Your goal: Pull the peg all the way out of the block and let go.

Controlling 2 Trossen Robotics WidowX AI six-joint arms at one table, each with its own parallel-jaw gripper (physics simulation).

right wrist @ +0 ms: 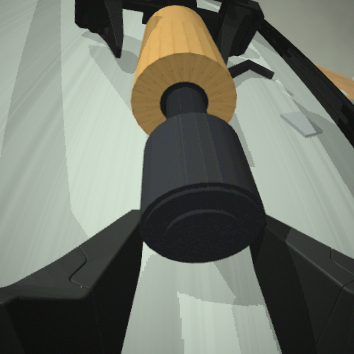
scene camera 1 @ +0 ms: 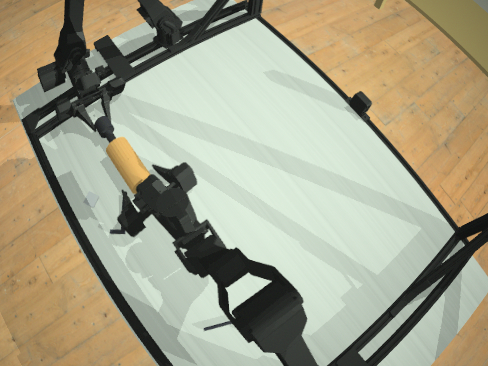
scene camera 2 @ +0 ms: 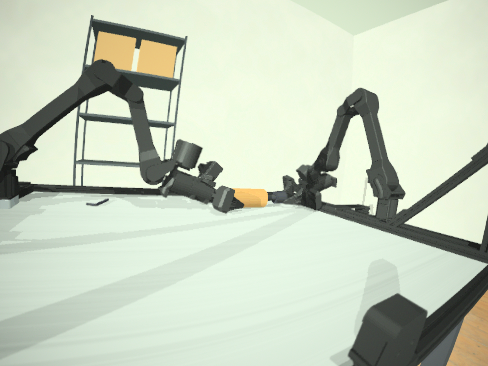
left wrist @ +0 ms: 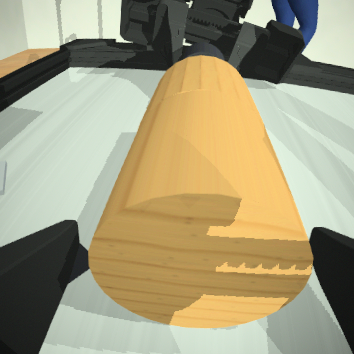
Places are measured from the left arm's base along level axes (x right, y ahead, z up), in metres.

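Where they show: left gripper, between the fingertips: [scene camera 1: 137,178] [scene camera 2: 235,202] [left wrist: 197,237]; right gripper, between the fingertips: [right wrist: 196,222] [scene camera 1: 103,127] [scene camera 2: 280,200]; right arm's base, origin of its link: [scene camera 1: 168,38] [scene camera 2: 384,219].
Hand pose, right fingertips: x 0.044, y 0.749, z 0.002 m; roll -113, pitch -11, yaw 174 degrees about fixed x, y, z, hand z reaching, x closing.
Observation:
Things, the pixels of their centre, and the offset from my right fingertips. "*": a spot on its surface instead.
- wooden cylinder block, middle of its body: [left wrist: 200,153] [right wrist: 178,61] [scene camera 1: 128,164] [scene camera 2: 245,198] dx -0.006, dy -0.131, dz +0.007 m
- dark peg, middle of its body: [right wrist: 187,123] [scene camera 1: 112,139] [scene camera 2: 268,197] dx -0.001, dy -0.049, dz +0.009 m
- peg's top, a spot on its surface: [left wrist: 201,50] * dx -0.001, dy -0.023, dz +0.029 m
- black frame rail, a spot on its surface: [scene camera 1: 181,43] * dx +0.306, dy +0.086, dz +0.006 m
- small grey plate, middle of its body: [right wrist: 301,123] [scene camera 1: 91,199] dx -0.123, dy -0.126, dz -0.019 m
A wooden cylinder block [scene camera 1: 126,161] [scene camera 2: 250,197] [left wrist: 200,175] [right wrist: 179,46] lies horizontal, low over the table near its edge. A dark peg [scene camera 1: 105,127] [scene camera 2: 275,196] [right wrist: 197,182] sticks out of one end; its thin shaft is still in the block's hole. Only the peg's top [left wrist: 201,50] shows behind the block in the left wrist view. My right gripper [scene camera 1: 99,120] [scene camera 2: 287,194] [right wrist: 196,222] is shut on the peg's thick head. My left gripper [scene camera 1: 141,181] [scene camera 2: 232,201] [left wrist: 197,237] is open, its fingers on either side of the block's other end with gaps.
A black frame rail [scene camera 1: 181,43] [scene camera 2: 369,214] runs along the table's edge behind the right arm. A small grey plate [scene camera 1: 91,199] [right wrist: 301,123] and thin dark bars [scene camera 1: 217,325] [scene camera 2: 97,202] lie on the table. A shelf rack [scene camera 2: 179,94] stands behind it.

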